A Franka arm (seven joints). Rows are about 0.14 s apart.
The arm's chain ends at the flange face. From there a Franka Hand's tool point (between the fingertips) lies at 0.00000 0.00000 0.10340 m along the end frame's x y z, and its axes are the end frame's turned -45 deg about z.
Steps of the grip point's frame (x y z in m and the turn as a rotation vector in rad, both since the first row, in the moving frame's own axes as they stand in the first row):
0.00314, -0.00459, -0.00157, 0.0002, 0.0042, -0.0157
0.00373, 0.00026, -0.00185, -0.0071, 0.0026, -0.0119
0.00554, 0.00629, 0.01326, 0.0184, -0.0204, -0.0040
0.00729, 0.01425, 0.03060, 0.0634, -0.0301, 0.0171
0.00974, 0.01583, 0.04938, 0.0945, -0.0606, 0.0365
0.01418, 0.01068, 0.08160, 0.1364, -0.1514, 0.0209
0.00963, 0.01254, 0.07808, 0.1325, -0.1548, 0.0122
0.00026, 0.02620, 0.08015, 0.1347, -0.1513, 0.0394
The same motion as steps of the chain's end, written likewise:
-0.00132, -0.00514, -0.00157, 0.0031, 0.0028, -0.0157
0.00211, -0.00278, -0.00185, -0.0032, 0.0069, -0.0119
0.01120, 0.00038, 0.01330, -0.0014, -0.0274, -0.0040
0.02204, 0.00741, 0.03085, 0.0235, -0.0661, 0.0171
0.02935, 0.00699, 0.05003, 0.0240, -0.1097, 0.0365
0.03849, -0.00334, 0.08374, -0.0106, -0.2035, 0.0209
0.03655, 0.00057, 0.08022, -0.0158, -0.2032, 0.0122
0.03950, 0.01755, 0.08226, -0.0117, -0.2022, 0.0394

